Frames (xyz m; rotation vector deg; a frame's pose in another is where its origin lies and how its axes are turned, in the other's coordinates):
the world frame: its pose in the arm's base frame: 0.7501 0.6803 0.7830 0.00 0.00 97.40
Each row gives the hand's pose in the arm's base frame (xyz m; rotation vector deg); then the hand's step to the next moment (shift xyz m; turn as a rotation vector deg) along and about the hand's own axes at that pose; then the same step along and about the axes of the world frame.
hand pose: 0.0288 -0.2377 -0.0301 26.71 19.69 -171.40
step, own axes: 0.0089 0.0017 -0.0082 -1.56 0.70 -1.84
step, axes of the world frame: 0.0005 0.0058 -0.0107 -0.42 -2.06 -1.37
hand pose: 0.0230 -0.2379 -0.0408 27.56 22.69 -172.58
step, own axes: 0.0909 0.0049 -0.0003 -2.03 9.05 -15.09
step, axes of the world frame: 0.0043 0.0858 -0.0300 -5.63 -6.69 -15.40
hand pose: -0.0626 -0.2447 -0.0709 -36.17 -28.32 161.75
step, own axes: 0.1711 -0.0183 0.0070 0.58 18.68 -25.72
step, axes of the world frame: 0.0802 0.1435 -0.0515 -10.99 -7.20 -28.95
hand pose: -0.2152 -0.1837 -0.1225 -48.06 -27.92 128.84
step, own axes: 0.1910 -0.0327 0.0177 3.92 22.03 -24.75
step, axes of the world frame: 0.1682 0.0832 -0.0515 -10.54 -3.12 -31.50
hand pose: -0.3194 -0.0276 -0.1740 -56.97 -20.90 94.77
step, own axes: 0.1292 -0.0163 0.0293 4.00 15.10 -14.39
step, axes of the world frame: 0.1310 -0.0014 -0.0254 -5.14 -0.40 -20.60
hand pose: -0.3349 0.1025 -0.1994 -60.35 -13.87 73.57
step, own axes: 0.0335 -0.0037 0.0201 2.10 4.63 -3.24
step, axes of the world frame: 0.0389 -0.0049 0.0006 -0.18 0.21 -6.02
